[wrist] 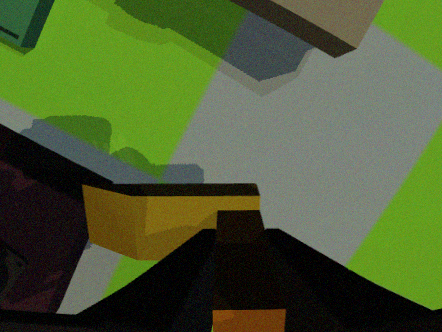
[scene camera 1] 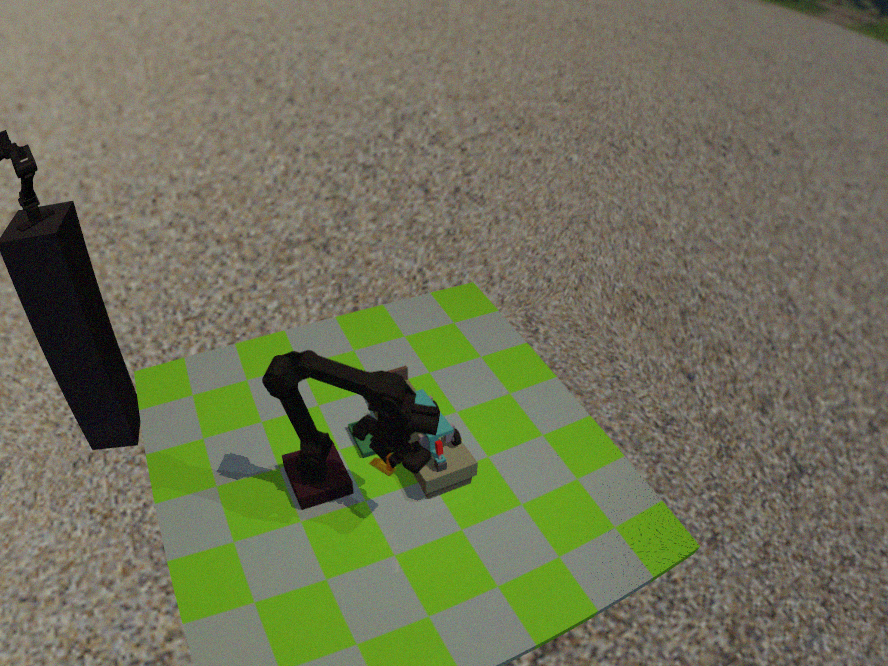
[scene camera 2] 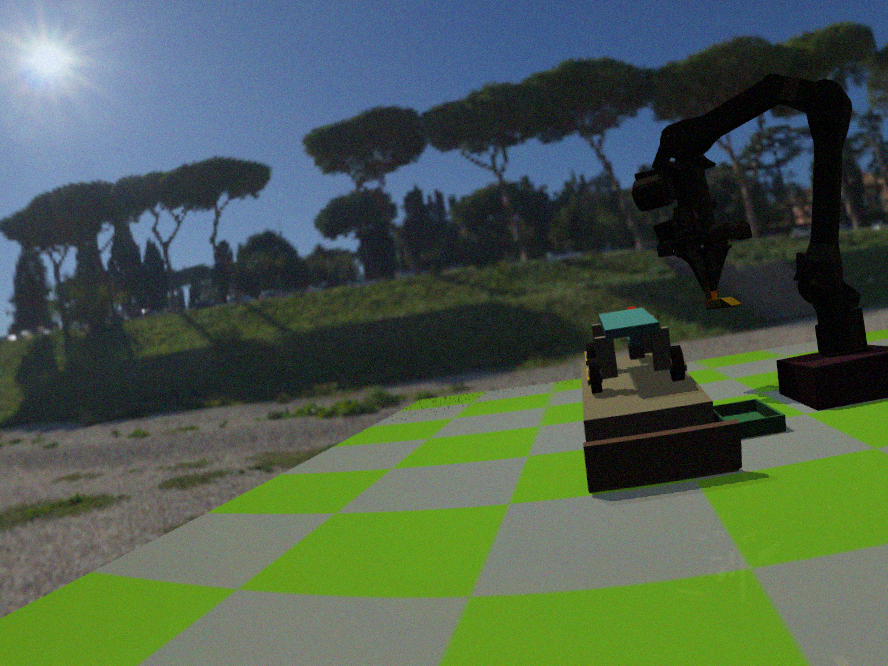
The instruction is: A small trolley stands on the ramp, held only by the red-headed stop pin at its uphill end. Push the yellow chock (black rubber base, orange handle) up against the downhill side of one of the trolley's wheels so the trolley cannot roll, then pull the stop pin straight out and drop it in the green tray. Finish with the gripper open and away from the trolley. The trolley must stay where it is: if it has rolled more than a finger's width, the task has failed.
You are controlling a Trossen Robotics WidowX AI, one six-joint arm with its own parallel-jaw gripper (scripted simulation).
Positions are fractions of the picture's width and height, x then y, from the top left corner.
Note:
The gripper (scene camera 2: 0.80, 0.44) holds a yellow chock. Further things: a dark brown wall (scene camera 2: 0.78, 0.68).
The gripper is seen too in the wrist view (wrist: 0.54, 0.73).

